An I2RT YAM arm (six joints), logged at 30 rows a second.
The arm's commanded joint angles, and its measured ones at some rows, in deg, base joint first. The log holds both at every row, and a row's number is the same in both.
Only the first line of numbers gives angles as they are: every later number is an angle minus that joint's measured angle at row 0.
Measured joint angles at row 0: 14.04, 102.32, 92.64, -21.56, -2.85, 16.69
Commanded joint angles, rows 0 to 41: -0.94, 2.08, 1.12, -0.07, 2.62, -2.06; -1.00, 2.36, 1.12, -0.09, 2.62, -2.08; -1.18, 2.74, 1.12, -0.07, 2.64, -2.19; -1.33, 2.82, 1.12, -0.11, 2.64, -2.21; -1.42, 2.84, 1.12, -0.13, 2.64, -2.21; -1.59, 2.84, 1.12, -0.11, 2.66, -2.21; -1.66, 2.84, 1.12, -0.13, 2.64, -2.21; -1.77, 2.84, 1.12, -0.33, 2.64, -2.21; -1.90, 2.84, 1.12, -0.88, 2.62, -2.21; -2.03, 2.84, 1.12, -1.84, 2.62, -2.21; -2.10, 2.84, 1.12, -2.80, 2.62, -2.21; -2.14, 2.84, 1.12, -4.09, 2.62, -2.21; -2.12, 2.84, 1.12, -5.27, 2.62, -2.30; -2.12, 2.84, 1.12, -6.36, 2.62, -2.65; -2.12, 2.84, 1.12, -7.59, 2.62, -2.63; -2.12, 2.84, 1.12, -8.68, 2.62, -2.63; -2.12, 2.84, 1.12, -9.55, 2.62, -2.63; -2.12, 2.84, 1.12, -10.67, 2.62, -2.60; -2.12, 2.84, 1.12, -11.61, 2.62, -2.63; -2.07, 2.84, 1.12, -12.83, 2.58, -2.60; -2.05, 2.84, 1.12, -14.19, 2.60, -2.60; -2.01, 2.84, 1.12, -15.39, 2.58, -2.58; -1.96, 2.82, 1.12, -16.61, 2.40, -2.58; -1.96, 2.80, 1.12, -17.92, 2.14, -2.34; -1.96, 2.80, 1.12, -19.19, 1.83, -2.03; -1.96, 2.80, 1.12, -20.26, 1.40, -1.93; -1.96, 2.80, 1.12, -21.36, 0.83, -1.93; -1.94, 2.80, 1.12, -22.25, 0.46, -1.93; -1.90, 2.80, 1.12, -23.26, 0.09, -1.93; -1.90, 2.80, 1.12, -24.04, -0.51, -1.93; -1.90, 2.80, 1.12, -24.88, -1.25, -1.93; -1.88, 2.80, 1.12, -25.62, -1.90, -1.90; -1.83, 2.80, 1.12, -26.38, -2.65, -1.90; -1.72, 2.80, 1.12, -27.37, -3.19, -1.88; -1.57, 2.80, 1.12, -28.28, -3.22, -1.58; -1.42, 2.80, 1.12, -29.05, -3.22, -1.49; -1.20, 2.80, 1.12, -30.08, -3.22, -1.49; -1.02, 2.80, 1.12, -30.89, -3.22, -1.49; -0.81, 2.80, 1.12, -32.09, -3.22, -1.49; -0.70, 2.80, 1.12, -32.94, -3.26, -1.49; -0.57, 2.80, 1.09, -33.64, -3.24, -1.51; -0.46, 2.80, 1.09, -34.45, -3.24, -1.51
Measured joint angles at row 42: -1.24, 2.95, 0.13, -33.44, -2.73, -1.84
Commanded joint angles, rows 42 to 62: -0.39, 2.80, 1.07, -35.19, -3.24, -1.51; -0.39, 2.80, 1.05, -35.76, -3.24, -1.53; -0.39, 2.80, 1.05, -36.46, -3.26, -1.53; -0.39, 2.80, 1.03, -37.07, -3.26, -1.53; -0.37, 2.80, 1.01, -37.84, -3.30, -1.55; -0.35, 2.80, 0.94, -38.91, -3.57, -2.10; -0.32, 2.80, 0.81, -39.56, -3.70, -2.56; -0.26, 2.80, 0.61, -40.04, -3.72, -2.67; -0.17, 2.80, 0.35, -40.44, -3.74, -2.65; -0.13, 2.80, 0.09, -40.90, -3.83, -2.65; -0.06, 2.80, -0.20, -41.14, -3.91, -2.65; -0.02, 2.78, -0.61, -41.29, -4.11, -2.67; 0.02, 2.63, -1.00, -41.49, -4.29, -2.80; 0.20, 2.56, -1.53, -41.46, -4.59, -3.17; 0.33, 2.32, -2.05, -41.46, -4.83, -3.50; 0.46, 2.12, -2.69, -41.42, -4.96, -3.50; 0.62, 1.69, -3.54, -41.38, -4.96, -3.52; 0.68, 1.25, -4.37, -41.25, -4.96, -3.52; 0.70, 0.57, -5.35, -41.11, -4.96, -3.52; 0.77, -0.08, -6.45, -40.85, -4.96, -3.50; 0.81, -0.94, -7.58, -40.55, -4.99, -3.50
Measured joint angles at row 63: 0.29, 2.32, -5.22, -40.92, -4.44, -2.49
